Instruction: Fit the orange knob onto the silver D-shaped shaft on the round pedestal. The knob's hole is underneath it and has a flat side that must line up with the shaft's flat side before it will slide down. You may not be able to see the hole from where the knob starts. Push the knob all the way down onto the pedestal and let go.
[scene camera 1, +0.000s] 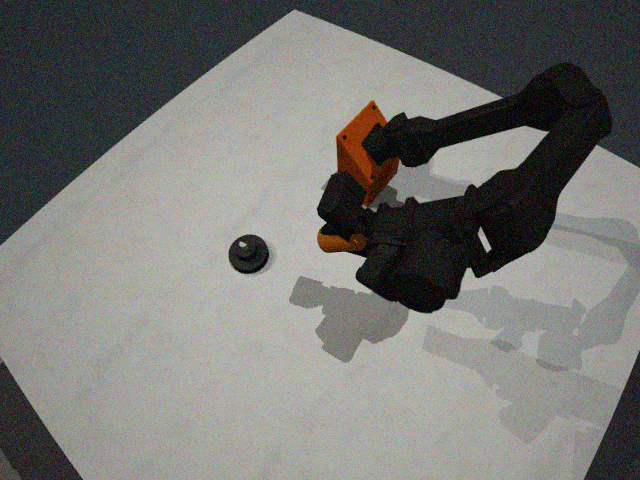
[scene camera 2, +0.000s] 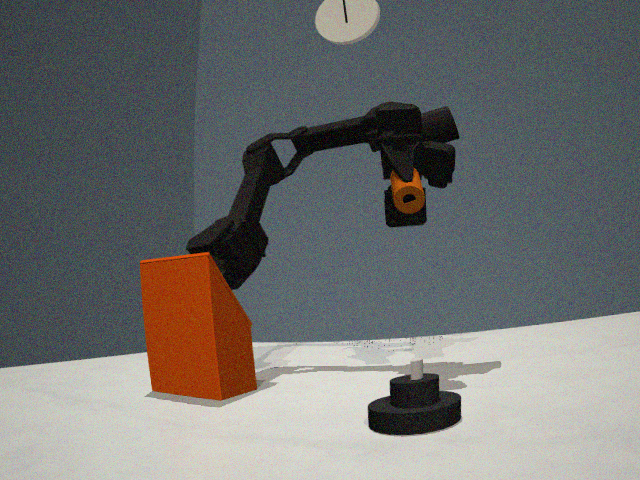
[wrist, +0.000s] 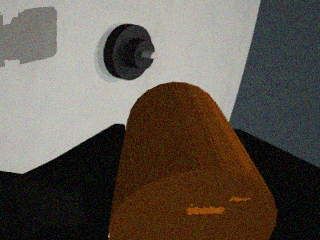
The gripper (scene camera 1: 331, 238) holds an orange knob (scene camera 1: 328, 243). Further things: a round dark pedestal (scene camera 2: 416, 405).
The orange knob is seen too in the wrist view (wrist: 181, 163). The gripper is seen too in scene camera 2 (scene camera 2: 408, 196) and in the wrist view (wrist: 177, 137). The round dark pedestal also shows in scene camera 1 (scene camera 1: 248, 254) and in the wrist view (wrist: 128, 53).
